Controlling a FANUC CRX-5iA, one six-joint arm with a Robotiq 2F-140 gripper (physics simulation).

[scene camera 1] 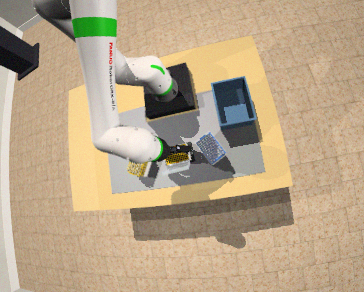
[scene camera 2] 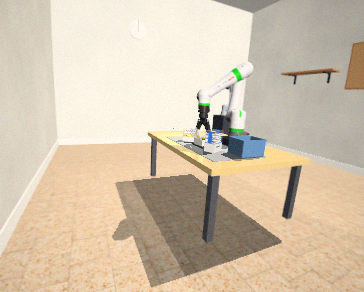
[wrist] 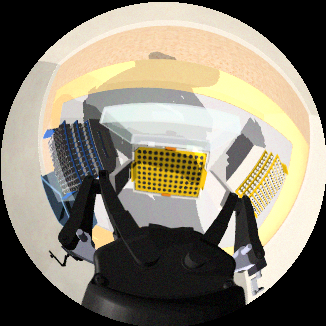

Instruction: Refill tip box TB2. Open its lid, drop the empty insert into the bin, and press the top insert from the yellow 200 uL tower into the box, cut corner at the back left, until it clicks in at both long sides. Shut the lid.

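Tip box TB2 [scene camera 2: 200, 142] stands with its clear lid [wrist: 170, 120] open, tilted up along the far long side in the wrist view. A yellow insert [wrist: 170, 171] [scene camera 1: 177, 158] with dark, empty-looking holes sits in the box, with an orange tab at each long side. My gripper [wrist: 169, 173] [scene camera 1: 183, 152] [scene camera 2: 203, 130] is open and empty above the box, its fingers spread toward the two short ends. The yellow tower [wrist: 262, 182] [scene camera 1: 136, 168] [scene camera 2: 189, 132] stands to the right in the wrist view, with stacked inserts holding tips. The cut corner cannot be made out.
A blue tower [scene camera 1: 210, 148] [scene camera 2: 215, 139] [wrist: 75, 155] stands on the box's other side, close to the left finger in the wrist view. The blue bin [scene camera 1: 240, 120] [scene camera 2: 247, 147] stands beyond it. The grey mat [scene camera 1: 250, 165] lies under the box and towers. The arm's black base plate [scene camera 1: 185, 87] is behind.
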